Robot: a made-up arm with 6 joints.
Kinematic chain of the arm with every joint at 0, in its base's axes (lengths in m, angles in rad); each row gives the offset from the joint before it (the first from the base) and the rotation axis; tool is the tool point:
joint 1: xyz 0 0 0.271 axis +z
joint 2: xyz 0 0 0 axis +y
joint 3: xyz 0 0 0.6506 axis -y
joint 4: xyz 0 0 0 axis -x
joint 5: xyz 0.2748 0 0 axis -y
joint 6: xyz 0 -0.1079 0 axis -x
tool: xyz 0 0 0
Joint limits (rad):
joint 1: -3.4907..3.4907
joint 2: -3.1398..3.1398
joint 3: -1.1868..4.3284
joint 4: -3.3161..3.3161
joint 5: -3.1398..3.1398
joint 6: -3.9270..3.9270
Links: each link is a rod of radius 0.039 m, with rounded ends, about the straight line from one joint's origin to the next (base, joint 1, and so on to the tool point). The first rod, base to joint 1, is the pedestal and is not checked.
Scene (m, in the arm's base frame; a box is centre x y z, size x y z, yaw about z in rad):
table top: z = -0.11
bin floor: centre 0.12 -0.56 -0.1 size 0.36 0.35 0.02 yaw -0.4
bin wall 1: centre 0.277 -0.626 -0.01 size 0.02 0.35 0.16 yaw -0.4
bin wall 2: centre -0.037 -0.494 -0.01 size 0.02 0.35 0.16 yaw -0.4
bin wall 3: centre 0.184 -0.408 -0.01 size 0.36 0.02 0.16 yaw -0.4
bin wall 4: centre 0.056 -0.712 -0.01 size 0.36 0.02 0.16 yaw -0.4
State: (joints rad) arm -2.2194 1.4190 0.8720 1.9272 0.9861 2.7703
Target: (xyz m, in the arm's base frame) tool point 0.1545 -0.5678 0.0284
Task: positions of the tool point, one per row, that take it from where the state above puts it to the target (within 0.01 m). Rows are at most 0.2 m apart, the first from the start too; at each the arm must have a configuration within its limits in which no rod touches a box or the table.
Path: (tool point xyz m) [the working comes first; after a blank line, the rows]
Joints at the target: -1.4366 1.5177 -0.5559 2.3673 0.9861 2.7703
Straight joint move there: touches bin wall 2, bin wall 4.

1: -0.3743 -0.8268 0.2948
2: -0.2100 -0.8444 0.2772
3: -0.0529 -0.8173 0.2636
4: 0.0841 -0.7510 0.2577
5: 0.1180 -0.7035 0.1672
6: 0.1420 -0.6413 0.0894
7: 0.1545 -0.5678 0.0284

